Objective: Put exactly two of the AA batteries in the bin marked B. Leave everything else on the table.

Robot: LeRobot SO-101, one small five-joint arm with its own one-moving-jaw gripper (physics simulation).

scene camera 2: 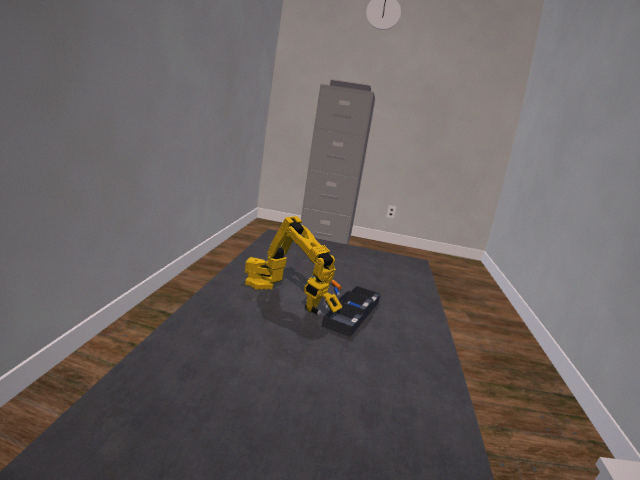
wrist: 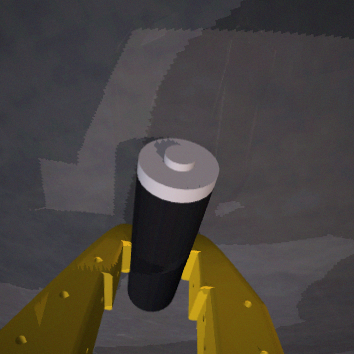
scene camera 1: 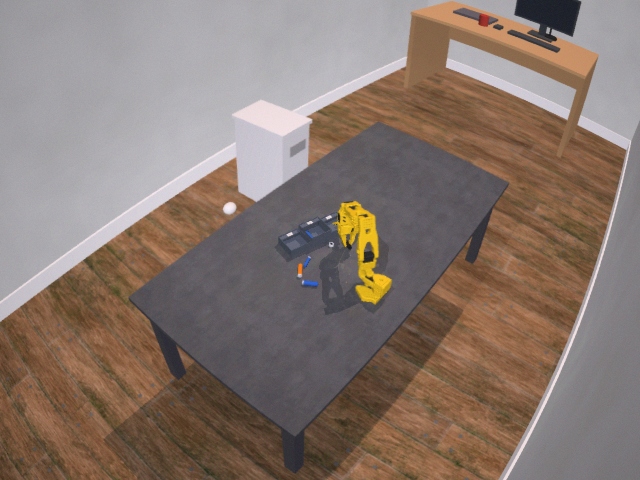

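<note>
My gripper is shut on a black battery with a pale end cap. Both jaws press on its sides in the wrist view, near its lower end. It is low beside the dark three-bin tray. A blue battery lies in the tray's middle bin. The bin labels are too small to read. Two more blue batteries, one nearer the tray and one farther from it, lie on the table. An orange battery lies beside them.
A small pale nut lies on the dark table between the tray and my gripper. The arm partly covers the tray's far end in scene camera 1. A white cabinet stands past the table edge behind the tray.
</note>
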